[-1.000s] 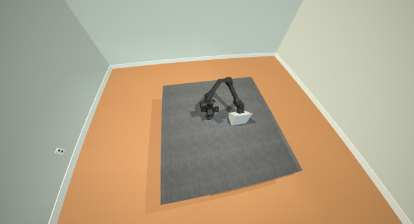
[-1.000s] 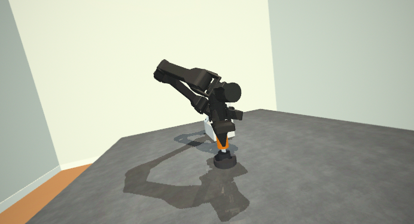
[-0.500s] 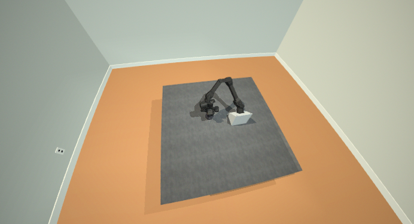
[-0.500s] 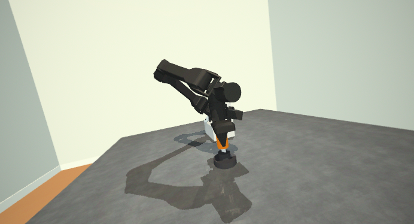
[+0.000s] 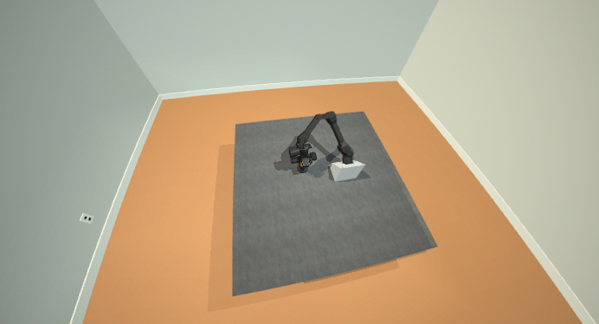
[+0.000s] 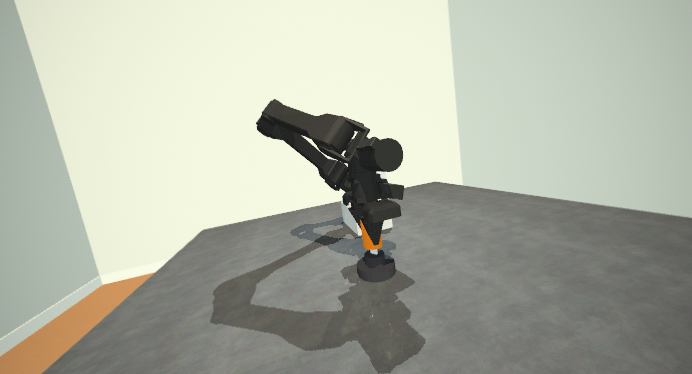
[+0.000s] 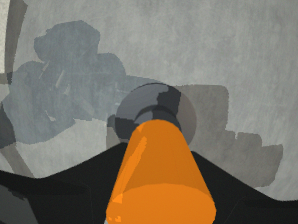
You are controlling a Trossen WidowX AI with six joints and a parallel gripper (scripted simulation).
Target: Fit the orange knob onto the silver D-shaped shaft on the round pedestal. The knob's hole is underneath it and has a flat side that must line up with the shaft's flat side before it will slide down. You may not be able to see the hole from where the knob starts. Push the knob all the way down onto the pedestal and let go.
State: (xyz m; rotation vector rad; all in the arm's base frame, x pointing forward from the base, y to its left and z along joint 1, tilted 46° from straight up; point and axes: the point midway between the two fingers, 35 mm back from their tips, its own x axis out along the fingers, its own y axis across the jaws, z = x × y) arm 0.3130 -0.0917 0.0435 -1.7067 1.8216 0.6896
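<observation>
Now: gripper tip 30 mm below the orange knob. The rest, counted from my gripper tip: round pedestal (40 mm below).
</observation>
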